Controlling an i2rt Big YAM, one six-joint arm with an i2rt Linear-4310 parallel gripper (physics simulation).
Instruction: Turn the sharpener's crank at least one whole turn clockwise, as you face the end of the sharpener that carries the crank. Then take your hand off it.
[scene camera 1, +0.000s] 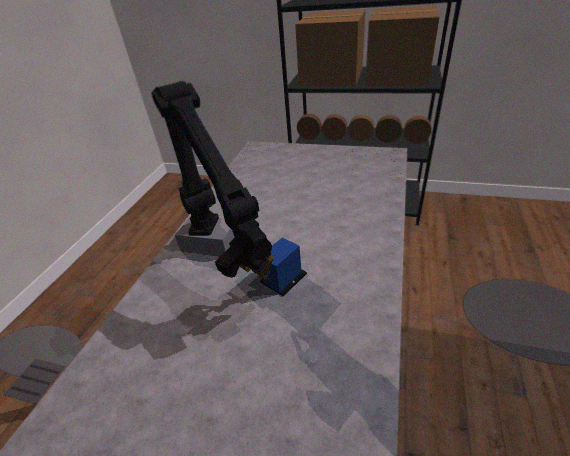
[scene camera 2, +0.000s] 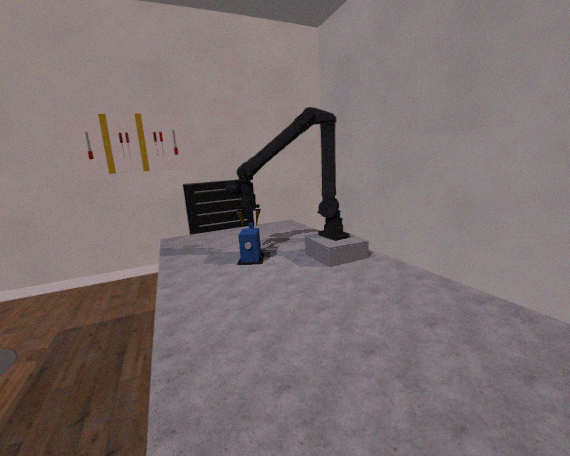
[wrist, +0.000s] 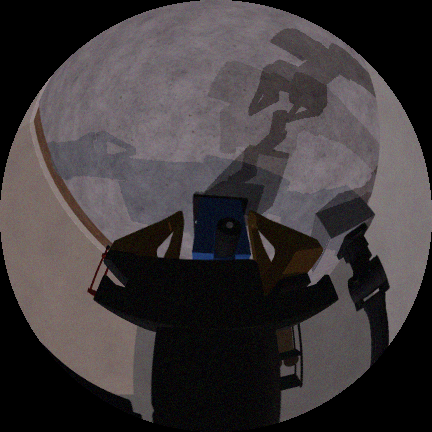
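Where they show: gripper, fingertip midpoint: (scene camera 1: 257, 274) (scene camera 2: 250, 226) (wrist: 215, 215); arm's base, origin of the base link: (scene camera 1: 204, 225) (scene camera 2: 333, 236) (wrist: 350, 240).
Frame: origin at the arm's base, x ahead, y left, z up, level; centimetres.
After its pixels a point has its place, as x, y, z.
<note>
The blue box-shaped sharpener (scene camera 1: 287, 265) @(34.5, -21.4, 1.1) (scene camera 2: 254, 254) @(33.1, -12.6, -4.0) (wrist: 207, 225) @(30.4, -24.6, 0.0) stands upright on a dark base on the table. In the wrist view, its dark crank (wrist: 226, 242) @(26.2, -27.6, 6.7) shows against the near end, with a round dark part and a pale dot, and it reaches over the lighter top edge. A small piece stands above the box in scene camera 2; I cannot tell what it is. My gripper (scene camera 1: 263, 269) @(26.5, -29.1, 4.5) (scene camera 2: 250, 223) @(26.5, -29.1, 4.5) (wrist: 215, 215) @(26.5, -29.1, 4.5) is open and empty. Its amber fingers stand on either side of the crank in the wrist view, apart from it. The crank is hidden in scene camera 1.
The arm's grey base block (scene camera 1: 202, 242) @(1.0, -7.3, -2.1) (scene camera 2: 332, 251) @(10.9, 11.2, -1.9) stands on the table (scene camera 1: 350, 200) @(55.6, 28.9, -8.0) (scene camera 2: 300, 350) @(49.8, 43.0, -8.1). A shelf rack (scene camera 1: 365, 90) with boxes and round pieces stands beyond the table's far end. Tools hang on the wall in scene camera 2, above a dark slatted panel (scene camera 2: 189, 210).
</note>
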